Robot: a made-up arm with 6 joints.
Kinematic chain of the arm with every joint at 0, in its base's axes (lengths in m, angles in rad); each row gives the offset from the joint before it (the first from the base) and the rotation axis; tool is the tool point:
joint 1: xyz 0 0 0.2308 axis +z
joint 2: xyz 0 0 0 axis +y
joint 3: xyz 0 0 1.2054 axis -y
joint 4: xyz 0 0 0 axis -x
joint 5: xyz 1.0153 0 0 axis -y
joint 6: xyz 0 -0.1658 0 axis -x
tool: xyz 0 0 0
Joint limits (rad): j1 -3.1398..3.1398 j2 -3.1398..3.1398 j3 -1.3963..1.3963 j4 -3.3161..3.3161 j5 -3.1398..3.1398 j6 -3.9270..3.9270
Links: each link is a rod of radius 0.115 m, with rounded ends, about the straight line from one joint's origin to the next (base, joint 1, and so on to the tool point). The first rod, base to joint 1, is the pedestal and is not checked.
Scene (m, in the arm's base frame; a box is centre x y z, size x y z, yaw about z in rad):
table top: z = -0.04
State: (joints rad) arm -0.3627 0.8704 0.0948 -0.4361 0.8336 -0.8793
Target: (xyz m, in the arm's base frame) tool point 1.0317 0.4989 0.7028
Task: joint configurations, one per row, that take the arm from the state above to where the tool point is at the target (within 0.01 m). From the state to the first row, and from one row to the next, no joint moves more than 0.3 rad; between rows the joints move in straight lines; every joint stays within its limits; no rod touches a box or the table.
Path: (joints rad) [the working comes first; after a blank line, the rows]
Joints at the target: 0.5728 0.3147 -0.3208 -0.5662 0.8336 -0.8793
Straight joint move there: clear.

1: -0.1288 0.7315 -0.0091 -0.4686 0.8336 -0.8793
2: 0.1051 0.5925 -0.1130 -0.5012 0.8336 -0.8793
3: 0.3389 0.4536 -0.2169 -0.5337 0.8336 -0.8793
4: 0.5728 0.3147 -0.3208 -0.5662 0.8336 -0.8793

